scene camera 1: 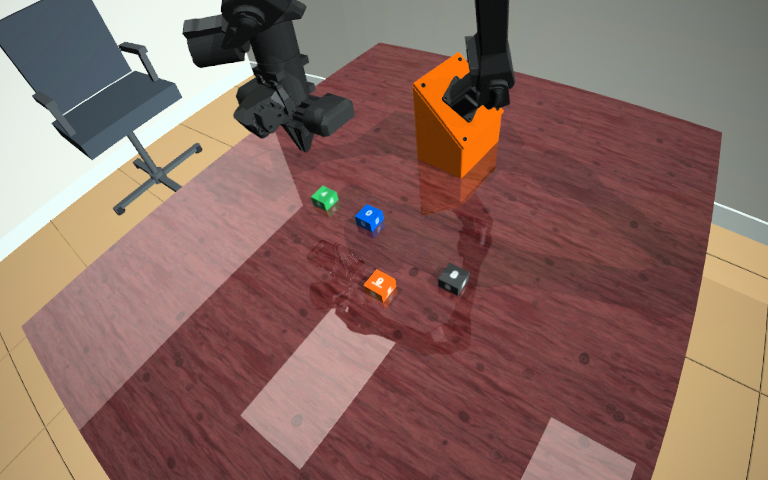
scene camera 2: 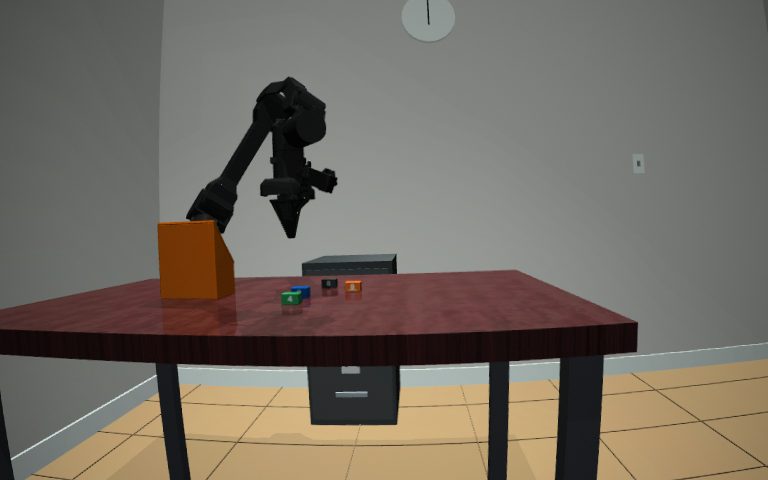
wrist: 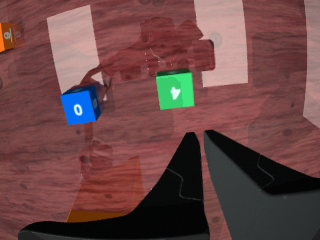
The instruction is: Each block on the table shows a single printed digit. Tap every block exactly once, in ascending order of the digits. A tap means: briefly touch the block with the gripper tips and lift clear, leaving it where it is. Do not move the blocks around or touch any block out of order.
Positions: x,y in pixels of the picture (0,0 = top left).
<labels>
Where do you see a green block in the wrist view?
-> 175,87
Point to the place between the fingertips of my gripper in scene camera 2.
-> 291,238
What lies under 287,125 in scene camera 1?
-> My gripper.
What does my gripper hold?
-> Nothing.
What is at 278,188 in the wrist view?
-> My gripper.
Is my gripper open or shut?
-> Shut.
</labels>
